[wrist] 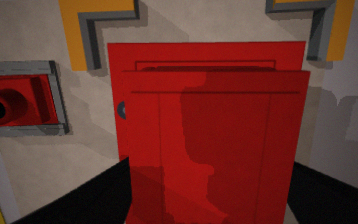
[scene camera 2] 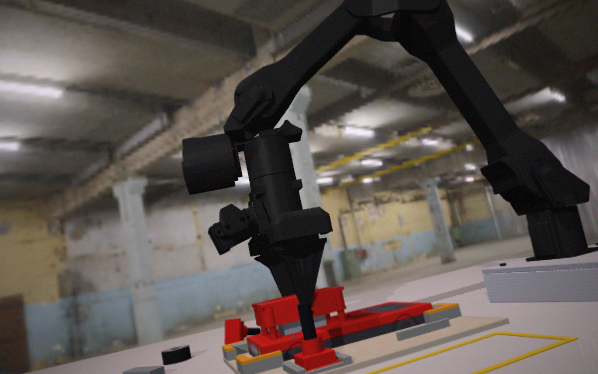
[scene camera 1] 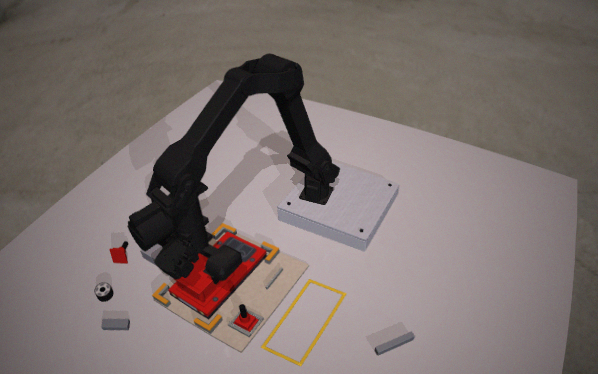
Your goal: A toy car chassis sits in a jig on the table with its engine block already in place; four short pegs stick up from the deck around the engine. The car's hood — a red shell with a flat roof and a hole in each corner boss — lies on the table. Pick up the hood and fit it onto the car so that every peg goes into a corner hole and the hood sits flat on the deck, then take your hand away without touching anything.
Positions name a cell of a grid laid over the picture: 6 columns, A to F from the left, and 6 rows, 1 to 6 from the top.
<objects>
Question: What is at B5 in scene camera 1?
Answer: My gripper.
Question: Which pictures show my gripper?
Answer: The wrist view, scene camera 2 and scene camera 1: all of them.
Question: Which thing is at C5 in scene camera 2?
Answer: A red hood.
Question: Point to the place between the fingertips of my gripper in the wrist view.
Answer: D5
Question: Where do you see a red hood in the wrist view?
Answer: At D4
</objects>
